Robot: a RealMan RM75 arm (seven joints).
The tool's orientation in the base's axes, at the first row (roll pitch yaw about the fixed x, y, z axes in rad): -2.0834, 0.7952, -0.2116
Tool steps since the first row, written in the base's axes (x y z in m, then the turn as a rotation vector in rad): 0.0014, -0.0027, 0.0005, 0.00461, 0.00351, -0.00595; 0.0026, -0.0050, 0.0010, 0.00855, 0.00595, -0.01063; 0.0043, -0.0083, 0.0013, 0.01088, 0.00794, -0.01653; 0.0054, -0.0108, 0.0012, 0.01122, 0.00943, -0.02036; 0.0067, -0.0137, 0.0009, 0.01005, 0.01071, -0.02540; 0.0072, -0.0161, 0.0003, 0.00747, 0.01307, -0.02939; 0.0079, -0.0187, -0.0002, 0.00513, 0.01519, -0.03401; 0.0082, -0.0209, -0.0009, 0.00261, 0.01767, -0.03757; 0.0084, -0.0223, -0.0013, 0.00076, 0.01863, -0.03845; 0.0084, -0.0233, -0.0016, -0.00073, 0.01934, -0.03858; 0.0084, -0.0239, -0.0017, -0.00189, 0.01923, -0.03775; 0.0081, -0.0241, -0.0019, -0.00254, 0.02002, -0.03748
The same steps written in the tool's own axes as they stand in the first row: 0.0010, -0.0004, -0.0029, 0.00689, -0.00087, 0.00456; 0.0018, -0.0007, -0.0054, 0.01257, -0.00167, 0.00779; 0.0032, -0.0010, -0.0088, 0.01808, -0.00042, 0.01129; 0.0044, -0.0008, -0.0113, 0.02083, 0.00115, 0.01393; 0.0060, -0.0005, -0.0141, 0.02344, 0.00461, 0.01703; 0.0071, 0.0003, -0.0162, 0.02418, 0.00806, 0.02100; 0.0083, 0.0010, -0.0185, 0.02556, 0.01180, 0.02492; 0.0093, 0.0020, -0.0203, 0.02601, 0.01490, 0.02884; 0.0100, 0.0026, -0.0215, 0.02523, 0.01642, 0.03033; 0.0103, 0.0031, -0.0224, 0.02420, 0.01731, 0.03126; 0.0105, 0.0034, -0.0229, 0.02283, 0.01767, 0.03106; 0.0104, 0.0038, -0.0229, 0.02208, 0.01769, 0.03180
